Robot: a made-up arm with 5 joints. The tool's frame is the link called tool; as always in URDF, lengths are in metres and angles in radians. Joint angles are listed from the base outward.
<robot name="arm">
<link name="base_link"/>
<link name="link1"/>
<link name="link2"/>
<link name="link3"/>
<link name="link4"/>
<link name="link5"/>
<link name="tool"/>
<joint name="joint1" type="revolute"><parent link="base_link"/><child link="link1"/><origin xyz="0 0 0.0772"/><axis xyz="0 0 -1"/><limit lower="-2.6" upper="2.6"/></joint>
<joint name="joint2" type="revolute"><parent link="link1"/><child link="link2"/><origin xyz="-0.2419 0.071 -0.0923"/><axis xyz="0 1 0"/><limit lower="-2.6" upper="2.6"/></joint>
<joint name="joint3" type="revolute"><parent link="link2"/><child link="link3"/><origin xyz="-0.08 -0.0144 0.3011"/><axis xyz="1 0 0"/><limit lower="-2.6" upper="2.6"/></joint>
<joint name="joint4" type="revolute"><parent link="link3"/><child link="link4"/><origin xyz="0.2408 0.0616 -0.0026"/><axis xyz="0 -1 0"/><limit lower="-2.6" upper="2.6"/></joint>
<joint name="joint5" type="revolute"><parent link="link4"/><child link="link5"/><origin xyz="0.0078 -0.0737 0.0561"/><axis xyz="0 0 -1"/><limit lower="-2.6" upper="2.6"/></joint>
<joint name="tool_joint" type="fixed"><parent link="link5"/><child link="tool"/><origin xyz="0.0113 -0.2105 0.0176"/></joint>
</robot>
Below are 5 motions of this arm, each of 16 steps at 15 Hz.
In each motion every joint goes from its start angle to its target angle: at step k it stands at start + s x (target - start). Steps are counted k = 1, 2, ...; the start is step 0. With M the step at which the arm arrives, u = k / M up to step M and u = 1 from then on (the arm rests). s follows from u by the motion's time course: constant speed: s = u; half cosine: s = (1 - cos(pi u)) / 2; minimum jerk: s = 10 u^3 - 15 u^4 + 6 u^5.
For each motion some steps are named. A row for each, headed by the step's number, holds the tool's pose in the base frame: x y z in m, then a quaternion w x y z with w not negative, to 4 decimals.
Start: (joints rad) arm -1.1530 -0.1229 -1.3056 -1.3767 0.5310
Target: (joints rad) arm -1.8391 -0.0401 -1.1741 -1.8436 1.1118
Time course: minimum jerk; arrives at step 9
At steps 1, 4, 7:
1: -0.1283 -0.0428 0.5264 0.7384 -0.6443 -0.0234 -0.1977
4: -0.1304 -0.0363 0.5083 0.7081 -0.6656 -0.1032 -0.2121
7: -0.1441 -0.0228 0.4678 0.6515 -0.6813 -0.2398 -0.2320

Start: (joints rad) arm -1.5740 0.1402 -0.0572 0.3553 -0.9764
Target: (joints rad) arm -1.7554 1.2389 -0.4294 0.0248 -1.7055
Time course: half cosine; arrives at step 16
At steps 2, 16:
2: 0.0478 0.1494 0.3605 0.2647 -0.0102 -0.0867 0.9604
16: -0.1517 0.1949 -0.2515 0.2518 0.1858 -0.5529 -0.7723

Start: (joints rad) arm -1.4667 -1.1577 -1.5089 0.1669 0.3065
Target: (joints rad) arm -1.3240 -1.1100 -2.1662 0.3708 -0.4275
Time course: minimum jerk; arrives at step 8
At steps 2, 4, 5, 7, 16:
2: -0.2008 -0.6502 0.3042 0.6412 -0.0923 -0.7603 0.0472
4: -0.2940 -0.5747 0.3499 0.5677 -0.3245 -0.7542 0.0597
5: -0.3365 -0.5134 0.3659 0.5232 -0.4548 -0.7180 0.0626
7: -0.3685 -0.4314 0.3740 0.4700 -0.5970 -0.6473 0.0615
16: -0.3698 -0.4260 0.3741 0.4666 -0.6054 -0.6419 0.0613

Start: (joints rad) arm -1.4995 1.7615 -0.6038 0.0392 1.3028
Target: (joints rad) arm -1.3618 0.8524 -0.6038 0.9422 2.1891
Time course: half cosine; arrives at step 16
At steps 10, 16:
10: -0.0688 -0.0470 0.1125 0.9572 -0.2047 -0.2043 -0.0098
16: -0.1070 -0.0976 0.0921 0.9668 0.0797 -0.1729 -0.1706

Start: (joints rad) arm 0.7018 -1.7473 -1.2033 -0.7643 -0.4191
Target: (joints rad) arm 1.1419 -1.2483 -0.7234 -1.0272 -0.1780
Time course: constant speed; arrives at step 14
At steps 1, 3, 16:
1: -0.5891 0.4744 0.1990 0.6492 -0.3486 -0.2206 -0.6390
3: -0.5526 0.4861 0.2301 0.6591 -0.3325 -0.1879 -0.6479
16: -0.3432 0.4751 0.3628 0.6748 -0.1806 0.0095 -0.7155

